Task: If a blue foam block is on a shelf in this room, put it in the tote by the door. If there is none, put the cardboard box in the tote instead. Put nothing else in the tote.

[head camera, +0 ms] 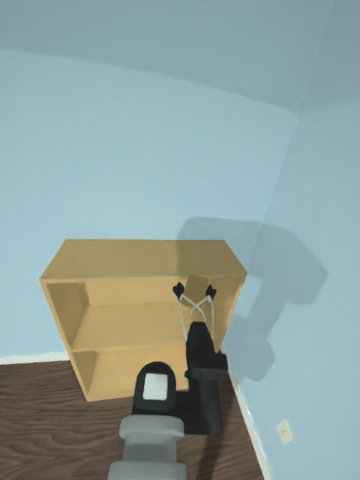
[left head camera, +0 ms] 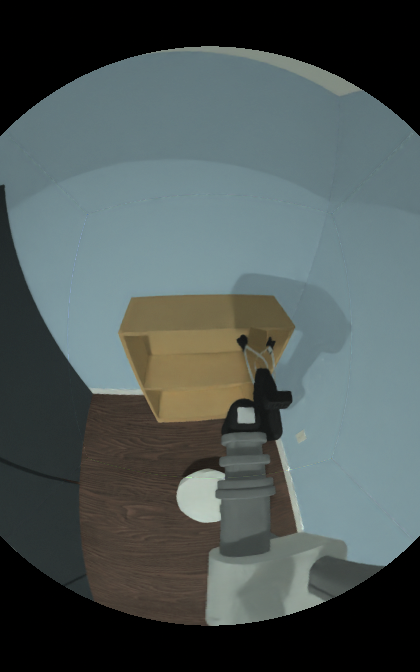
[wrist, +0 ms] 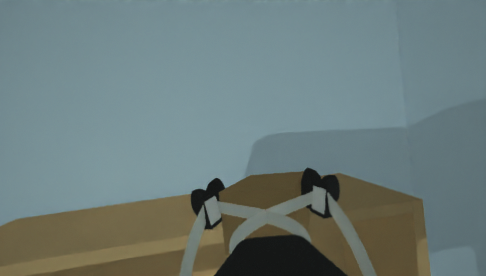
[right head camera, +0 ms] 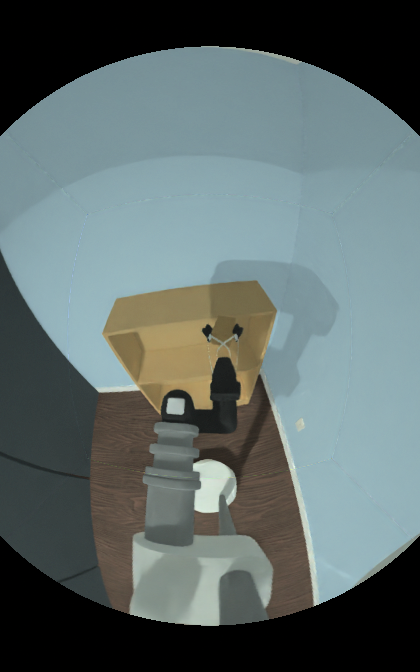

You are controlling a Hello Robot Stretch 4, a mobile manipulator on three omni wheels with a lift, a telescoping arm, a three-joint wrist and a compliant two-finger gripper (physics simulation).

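Places are measured from the robot's base along level axes (x ahead, y left, z up), in metres.
Pixels of known places: gripper, fingertip midpoint: (head camera: 194, 285) (wrist: 263, 188).
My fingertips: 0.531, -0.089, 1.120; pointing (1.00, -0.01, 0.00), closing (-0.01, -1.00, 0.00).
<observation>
For each thing: its middle in the pictures, then the offset to it from my fingertips, as dx, dy, dz. "spot": a spot on its surface instead.
- brown cardboard box at the middle of its body: (wrist: 270, 207) (head camera: 195, 291) -0.009, -0.005, -0.016
- wooden shelf unit at a spot on its surface: (wrist: 100, 217) spot: +0.271, +0.339, -0.087
- outlet plate at the middle of its body: (head camera: 284, 431) -0.160, -0.528, -0.747
My gripper (head camera: 195, 292) (left head camera: 256, 343) (right head camera: 223, 332) (wrist: 263, 188) is shut on the brown cardboard box (head camera: 196, 282) (left head camera: 258, 335) (right head camera: 225, 322) (wrist: 265, 187), which is between its two black fingertips. It holds the box in front of the upper right part of the wooden shelf unit (head camera: 125, 260) (left head camera: 175, 315) (right head camera: 160, 310) (wrist: 100, 217), off its top board. No blue foam block shows on the visible parts of the shelves; the arm and gripper hide part of the right side. The tote and the door do not show.
Blue walls meet in a corner right of the shelf unit, with an outlet plate (head camera: 284, 431) (left head camera: 301, 436) (right head camera: 300, 424) low on the right wall. A white round object (left head camera: 200, 495) (right head camera: 212, 487) is on the wood floor below the arm. A large dark surface (left head camera: 30, 375) (right head camera: 30, 375) stands at the left.
</observation>
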